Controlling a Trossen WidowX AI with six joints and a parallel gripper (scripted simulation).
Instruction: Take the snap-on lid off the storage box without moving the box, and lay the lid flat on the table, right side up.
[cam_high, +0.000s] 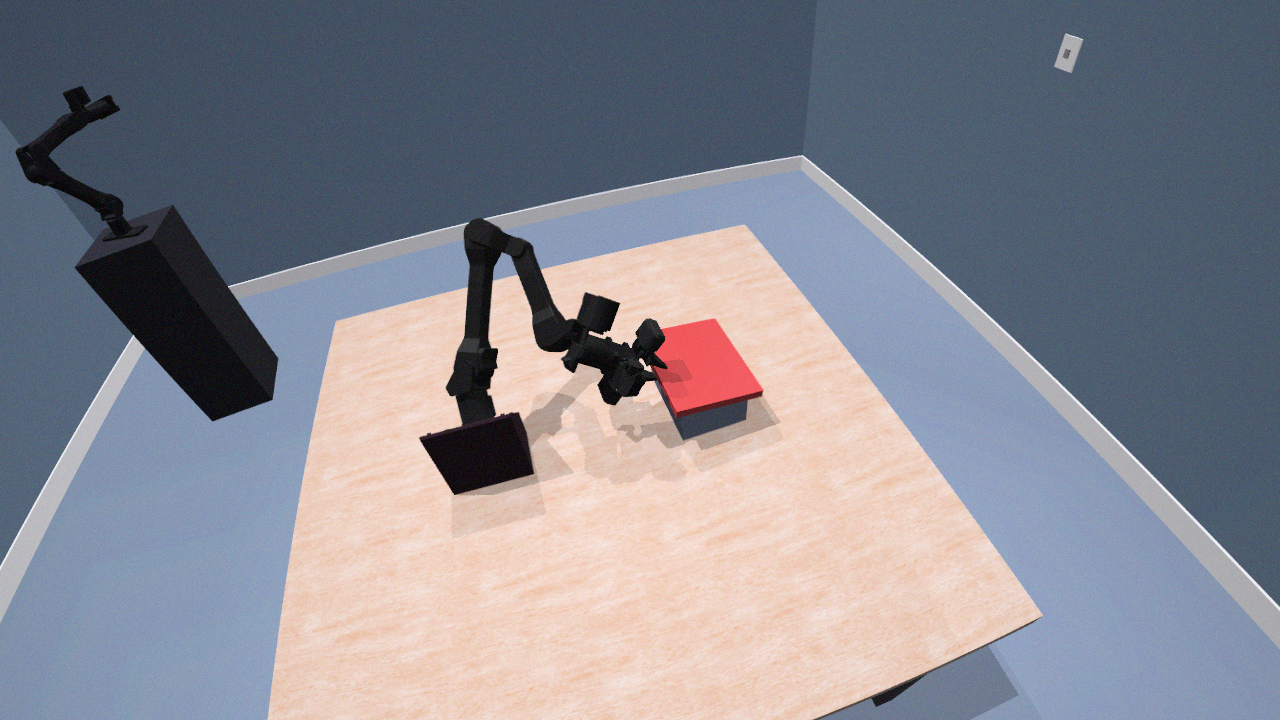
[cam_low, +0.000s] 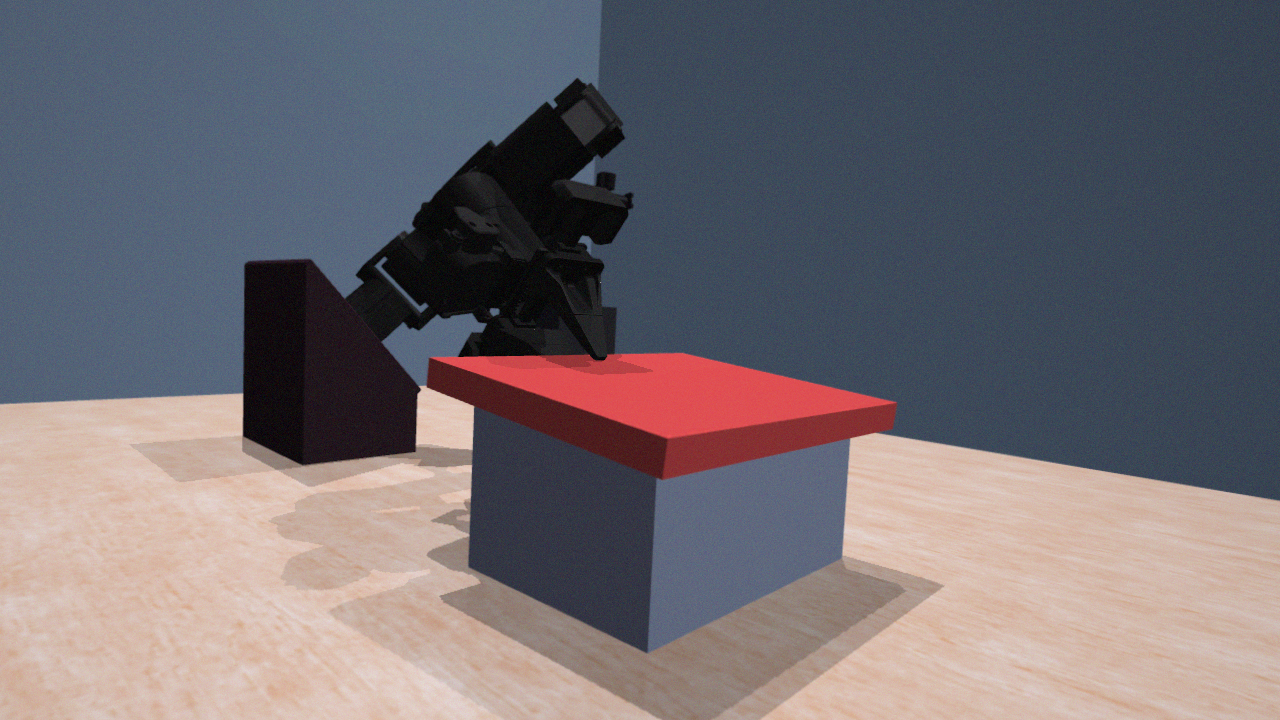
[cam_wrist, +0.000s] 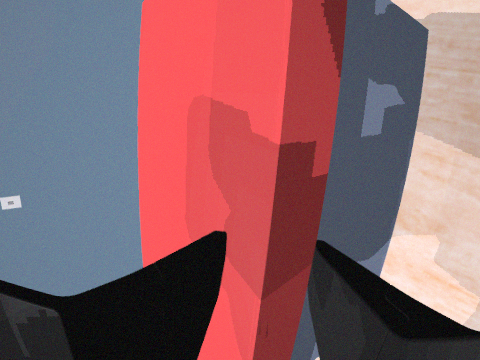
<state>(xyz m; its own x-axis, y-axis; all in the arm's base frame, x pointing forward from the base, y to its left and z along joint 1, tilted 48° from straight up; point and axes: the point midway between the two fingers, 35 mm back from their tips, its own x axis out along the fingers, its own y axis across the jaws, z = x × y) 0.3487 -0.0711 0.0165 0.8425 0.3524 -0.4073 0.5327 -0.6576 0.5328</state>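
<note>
The red lid lies 80 mm ahead of my gripper tip and 10 mm to the right of it. From my gripper tip the other things lie so: grey-blue storage box: 80 mm ahead, 60 mm below, 10 mm to the right.
</note>
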